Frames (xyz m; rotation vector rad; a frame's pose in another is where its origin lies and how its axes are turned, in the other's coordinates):
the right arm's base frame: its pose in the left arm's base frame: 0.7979 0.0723 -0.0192 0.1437 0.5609 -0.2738
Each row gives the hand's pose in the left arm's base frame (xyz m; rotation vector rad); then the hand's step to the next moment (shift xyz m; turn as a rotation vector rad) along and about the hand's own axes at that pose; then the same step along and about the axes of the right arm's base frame.
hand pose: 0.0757 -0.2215 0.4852 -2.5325 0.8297 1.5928
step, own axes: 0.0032 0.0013 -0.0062 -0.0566 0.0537 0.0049
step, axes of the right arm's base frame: 0.0052 -0.0025 0.0042 -0.0656 -0.0303 0.0297
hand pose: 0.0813 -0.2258 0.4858 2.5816 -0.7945 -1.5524
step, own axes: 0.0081 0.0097 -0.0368 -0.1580 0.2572 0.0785
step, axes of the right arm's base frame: 0.0206 -0.0100 0.0314 -0.2441 -0.1883 0.0474
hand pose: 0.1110 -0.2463 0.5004 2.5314 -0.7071 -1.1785
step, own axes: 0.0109 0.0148 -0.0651 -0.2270 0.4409 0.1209
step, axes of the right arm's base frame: 0.0232 0.0019 0.0635 -0.3747 -0.3355 0.0872
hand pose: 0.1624 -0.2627 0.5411 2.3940 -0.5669 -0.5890
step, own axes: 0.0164 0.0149 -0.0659 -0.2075 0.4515 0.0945
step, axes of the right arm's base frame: 0.0054 0.0260 0.0643 -0.3625 -0.3320 0.1193
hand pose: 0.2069 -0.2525 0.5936 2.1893 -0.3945 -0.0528
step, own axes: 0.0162 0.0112 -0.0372 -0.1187 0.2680 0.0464
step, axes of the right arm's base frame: -0.0063 0.0245 0.0337 -0.2151 -0.1890 0.0778
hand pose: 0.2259 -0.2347 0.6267 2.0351 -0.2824 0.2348
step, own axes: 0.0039 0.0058 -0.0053 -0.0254 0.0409 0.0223
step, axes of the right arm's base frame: -0.0035 0.0027 0.0076 -0.0302 -0.0434 0.0038
